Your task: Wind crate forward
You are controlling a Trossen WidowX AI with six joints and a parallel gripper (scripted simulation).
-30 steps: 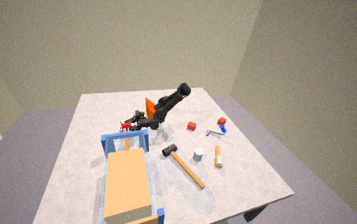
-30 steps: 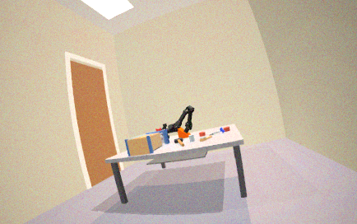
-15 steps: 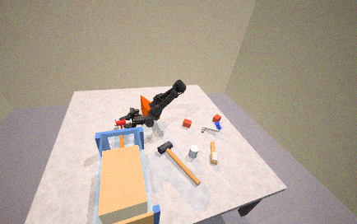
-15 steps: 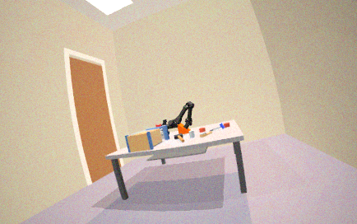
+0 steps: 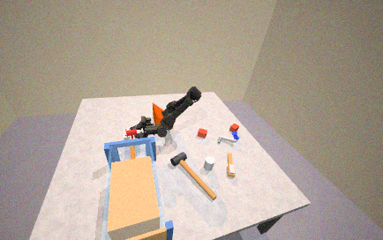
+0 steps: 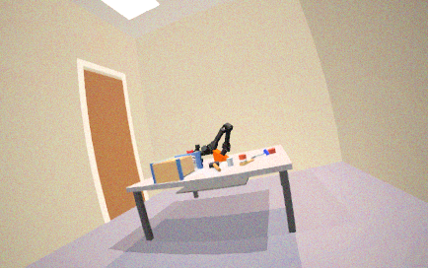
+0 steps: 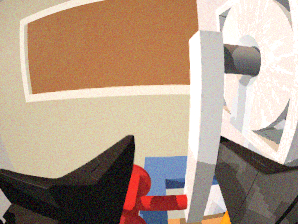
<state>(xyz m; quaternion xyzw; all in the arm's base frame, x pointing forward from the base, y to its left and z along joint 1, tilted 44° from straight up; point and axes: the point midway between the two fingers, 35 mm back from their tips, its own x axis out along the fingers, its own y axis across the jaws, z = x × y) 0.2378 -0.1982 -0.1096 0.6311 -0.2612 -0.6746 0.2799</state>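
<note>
The red-handled winch handle is 1 cm ahead of my gripper tip, 1 cm to the left of it and 1 cm below it. The rest, counted from my gripper tip: red grip 5 cm ahead, 1 cm to the left, 2 cm above; frame 11 cm ahead, 1 cm to the left, 3 cm below; grey hand winch 7 cm behind, 10 cm below.
</note>
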